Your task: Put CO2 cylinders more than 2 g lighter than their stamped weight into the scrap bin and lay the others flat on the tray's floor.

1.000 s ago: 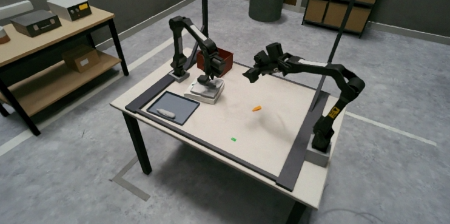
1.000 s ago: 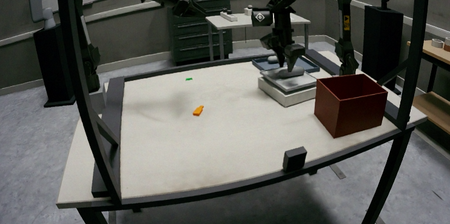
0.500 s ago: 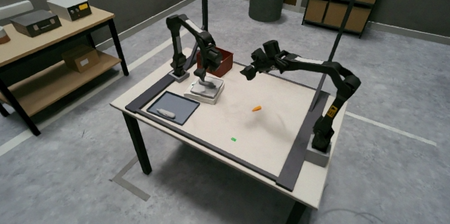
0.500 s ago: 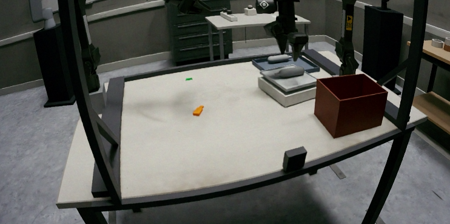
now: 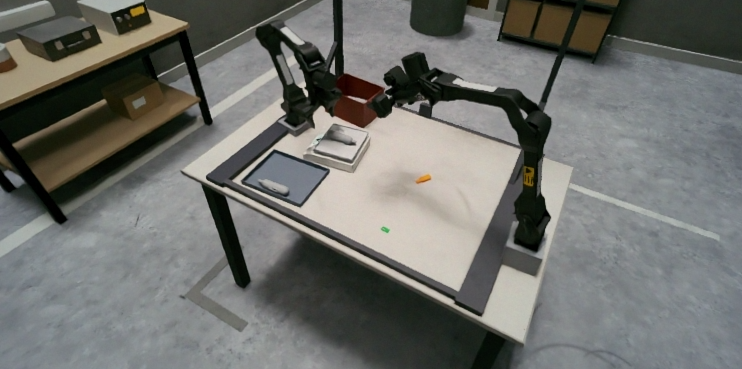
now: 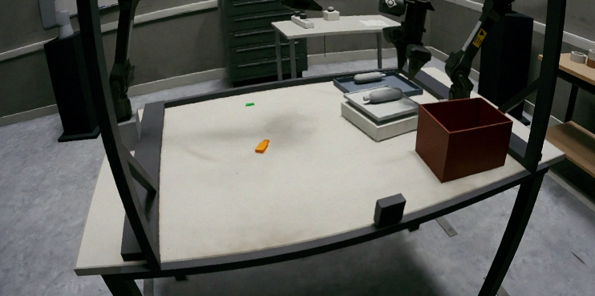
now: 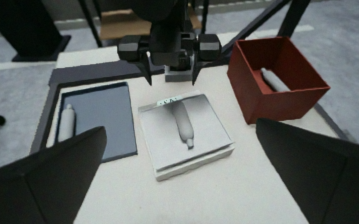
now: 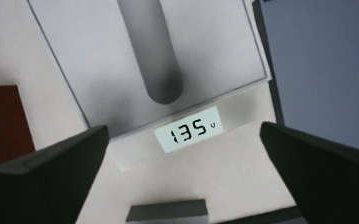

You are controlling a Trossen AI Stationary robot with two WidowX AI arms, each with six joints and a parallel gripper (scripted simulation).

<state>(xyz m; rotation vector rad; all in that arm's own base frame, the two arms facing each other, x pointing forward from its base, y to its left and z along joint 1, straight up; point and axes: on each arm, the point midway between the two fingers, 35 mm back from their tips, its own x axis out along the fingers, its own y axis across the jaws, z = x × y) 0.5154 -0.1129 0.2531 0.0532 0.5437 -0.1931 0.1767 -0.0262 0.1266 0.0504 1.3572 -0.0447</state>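
Now: the red scrap bin 260 mm behind my right hand, 70 mm to the right of it and 120 mm below it. The rest, counted from my right hand: small green piece: 160 mm ahead, 430 mm to the left, 150 mm below; then blue-grey tray: 210 mm ahead, 20 mm to the left, 150 mm below; then small orange piece: 100 mm behind, 390 mm to the left, 150 mm below.
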